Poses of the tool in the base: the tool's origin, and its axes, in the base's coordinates. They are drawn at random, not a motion.
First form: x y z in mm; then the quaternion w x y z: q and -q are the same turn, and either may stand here.
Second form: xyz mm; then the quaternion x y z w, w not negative. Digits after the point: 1 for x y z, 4 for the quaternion.
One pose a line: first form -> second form
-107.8 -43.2 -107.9 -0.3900 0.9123 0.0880 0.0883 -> -107.8 -43.2 -107.9 -0.9123 -0.0880 -0.0883 0.3900
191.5 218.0 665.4 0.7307 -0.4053 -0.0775 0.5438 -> 191.5 218.0 665.4 -0.4053 -0.0775 0.5438 0.7307
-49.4 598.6 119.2 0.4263 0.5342 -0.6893 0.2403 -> -49.4 598.6 119.2 0.5342 -0.6893 0.2403 0.4263
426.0 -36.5 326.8 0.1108 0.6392 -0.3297 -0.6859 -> 426.0 -36.5 326.8 0.6392 -0.3297 -0.6859 0.1108
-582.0 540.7 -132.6 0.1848 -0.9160 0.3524 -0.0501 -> -582.0 540.7 -132.6 -0.9160 0.3524 -0.0501 0.1848
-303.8 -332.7 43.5 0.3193 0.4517 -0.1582 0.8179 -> -303.8 -332.7 43.5 0.4517 -0.1582 0.8179 0.3193
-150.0 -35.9 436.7 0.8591 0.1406 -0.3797 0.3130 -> -150.0 -35.9 436.7 0.1406 -0.3797 0.3130 0.8591
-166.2 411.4 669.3 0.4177 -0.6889 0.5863 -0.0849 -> -166.2 411.4 669.3 -0.6889 0.5863 -0.0849 0.4177
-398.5 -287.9 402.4 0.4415 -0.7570 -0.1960 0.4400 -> -398.5 -287.9 402.4 -0.7570 -0.1960 0.4400 0.4415
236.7 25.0 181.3 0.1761 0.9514 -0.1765 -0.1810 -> 236.7 25.0 181.3 0.9514 -0.1765 -0.1810 0.1761
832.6 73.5 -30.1 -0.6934 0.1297 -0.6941 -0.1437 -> 832.6 73.5 -30.1 -0.1297 0.6941 0.1437 0.6934
